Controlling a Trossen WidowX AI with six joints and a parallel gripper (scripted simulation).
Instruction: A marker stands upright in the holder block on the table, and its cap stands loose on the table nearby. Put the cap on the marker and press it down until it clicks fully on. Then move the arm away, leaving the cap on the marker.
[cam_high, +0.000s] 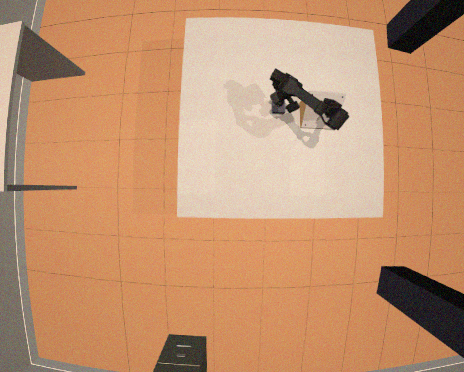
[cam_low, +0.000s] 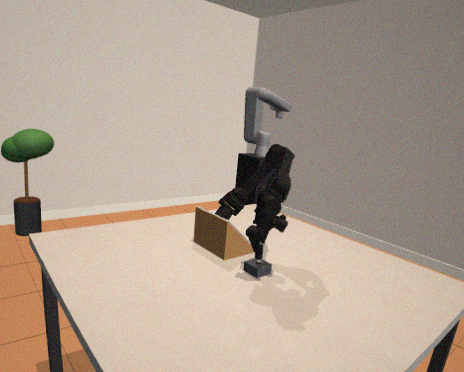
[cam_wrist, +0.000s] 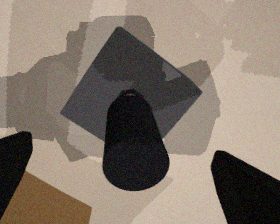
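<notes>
The black cap is 10 mm below my gripper tip.
</notes>
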